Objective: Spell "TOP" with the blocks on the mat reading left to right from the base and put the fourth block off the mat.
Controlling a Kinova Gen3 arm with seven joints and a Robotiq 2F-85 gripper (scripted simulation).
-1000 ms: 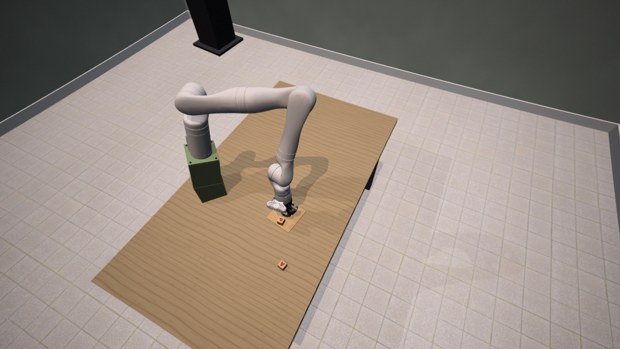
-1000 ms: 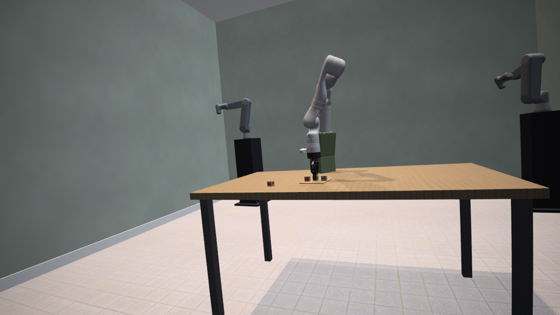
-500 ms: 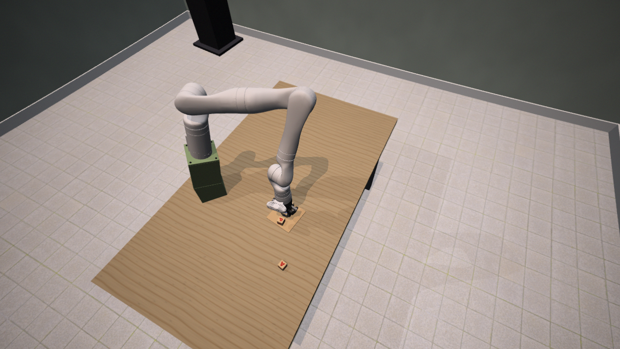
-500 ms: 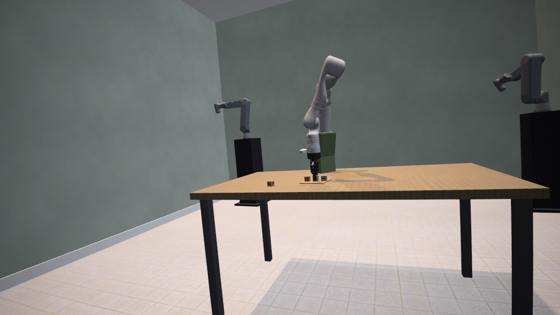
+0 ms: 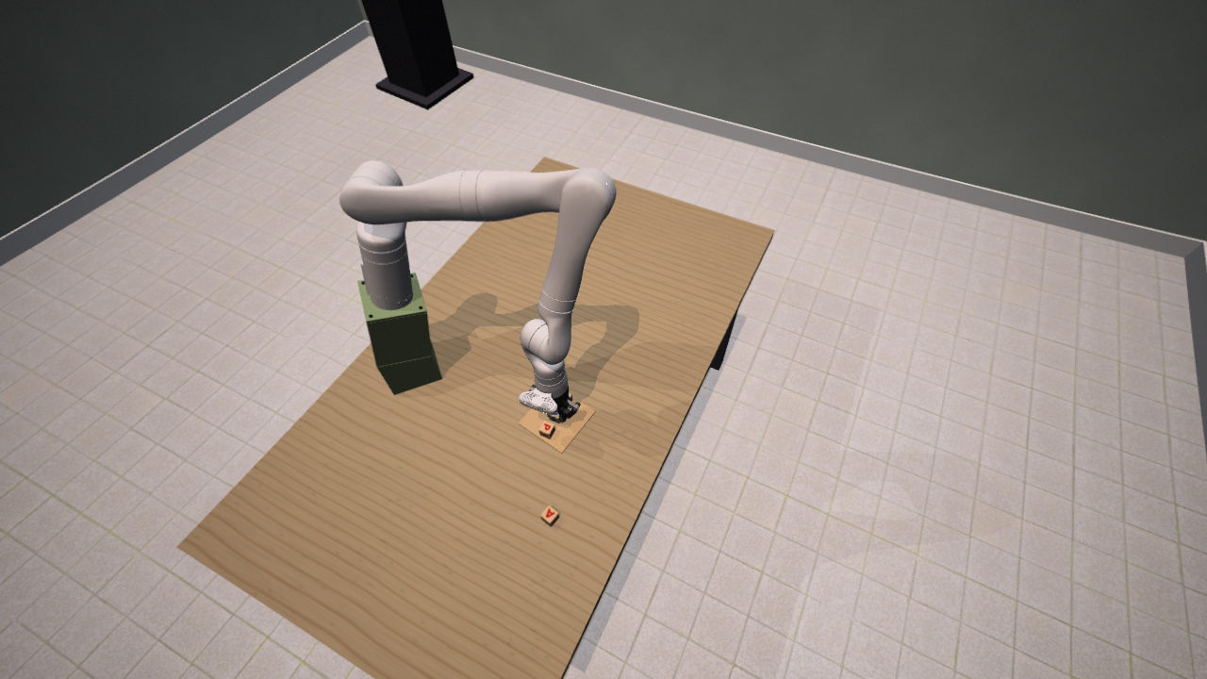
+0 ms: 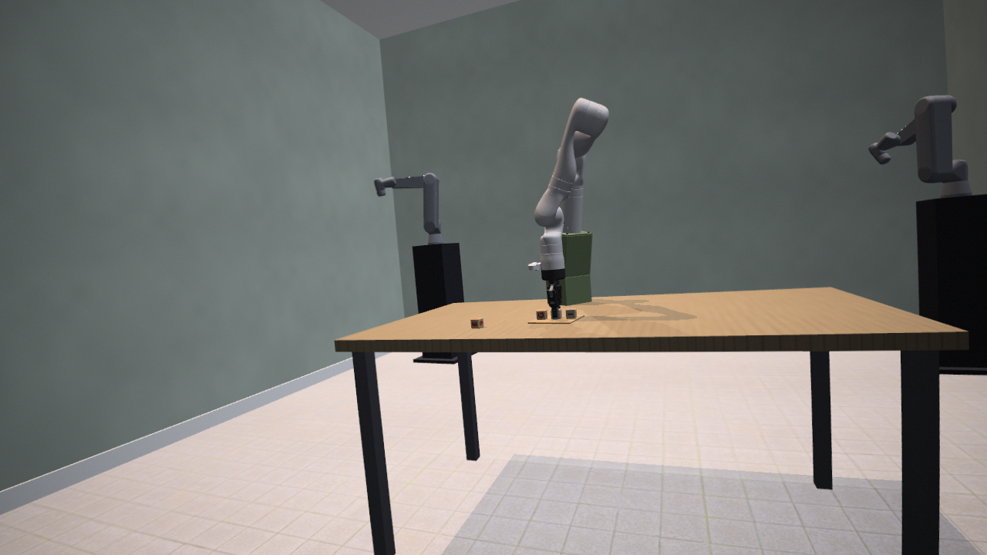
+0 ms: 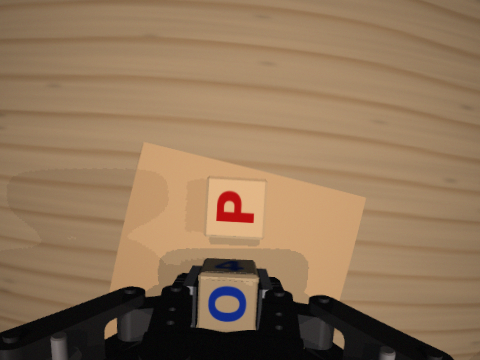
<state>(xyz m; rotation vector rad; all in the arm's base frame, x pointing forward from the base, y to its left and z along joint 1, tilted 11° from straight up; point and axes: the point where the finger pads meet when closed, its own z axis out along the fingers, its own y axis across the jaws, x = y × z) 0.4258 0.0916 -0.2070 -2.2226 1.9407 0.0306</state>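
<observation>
Right now the tan mat is 2 cm below my hand.
</observation>
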